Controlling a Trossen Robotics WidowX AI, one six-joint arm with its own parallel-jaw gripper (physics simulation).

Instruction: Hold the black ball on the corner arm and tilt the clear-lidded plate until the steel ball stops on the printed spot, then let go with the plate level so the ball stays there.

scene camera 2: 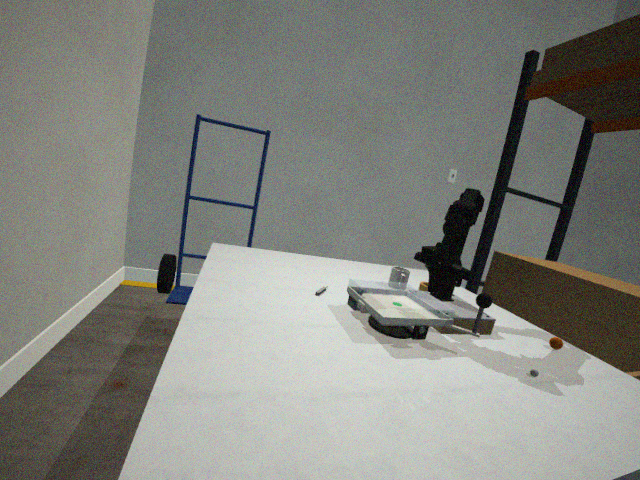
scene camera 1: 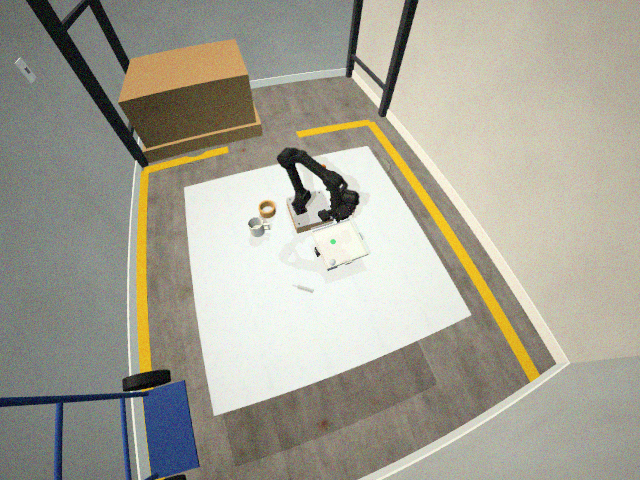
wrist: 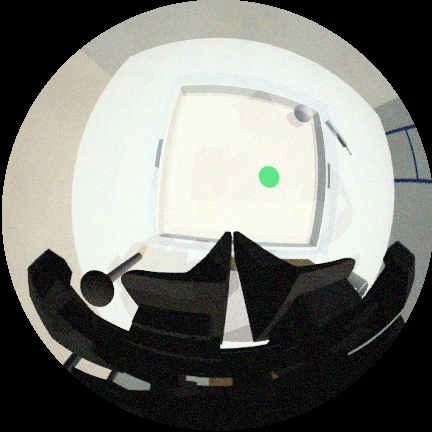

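Observation:
The clear-lidded plate (scene camera 1: pixel 356 249) (scene camera 2: pixel 413 321) (wrist: pixel 215 125) stands on a dark round base; its exact tilt is hard to judge. The steel ball (scene camera 1: pixel 332 261) (wrist: pixel 303 113) lies in the plate's far right corner in the wrist view, away from the green printed spot (scene camera 1: pixel 332 241) (scene camera 2: pixel 397 304) (wrist: pixel 269 176). The black ball (scene camera 2: pixel 483 300) (wrist: pixel 97 288) stands free on its thin corner arm (wrist: pixel 125 267), left of the fingers in the wrist view. My gripper (wrist: pixel 231 235) is shut and empty, its tips over the plate's near edge. In scene camera 1 my arm hides the black ball.
A grey mug (scene camera 1: pixel 256 227) (scene camera 2: pixel 399 277) and a tan ring (scene camera 1: pixel 267 215) stand beside my arm's base plate (scene camera 1: pixel 310 221). A pen (scene camera 1: pixel 303 288) (scene camera 2: pixel 321 290) (wrist: pixel 339 136) lies beyond the plate. An orange ball (scene camera 2: pixel 556 343) and a small grey ball (scene camera 2: pixel 534 373) lie on the table.

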